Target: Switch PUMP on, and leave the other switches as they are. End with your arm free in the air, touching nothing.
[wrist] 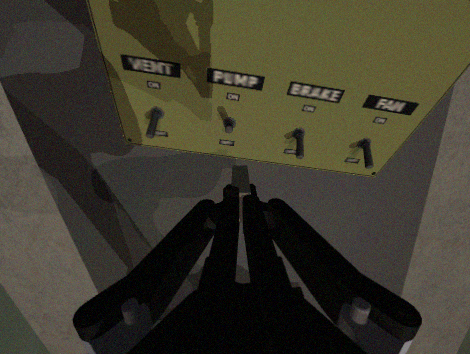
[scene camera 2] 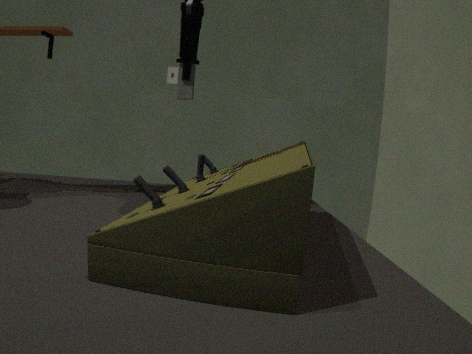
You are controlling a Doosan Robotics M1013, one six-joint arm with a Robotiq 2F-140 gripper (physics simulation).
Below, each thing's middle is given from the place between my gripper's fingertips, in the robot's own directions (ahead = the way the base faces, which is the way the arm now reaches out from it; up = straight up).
I see the yellow sloped switch panel (wrist: 342, 81) 160 mm below my hand, 100 mm ahead of it and 50 mm to the right of it.
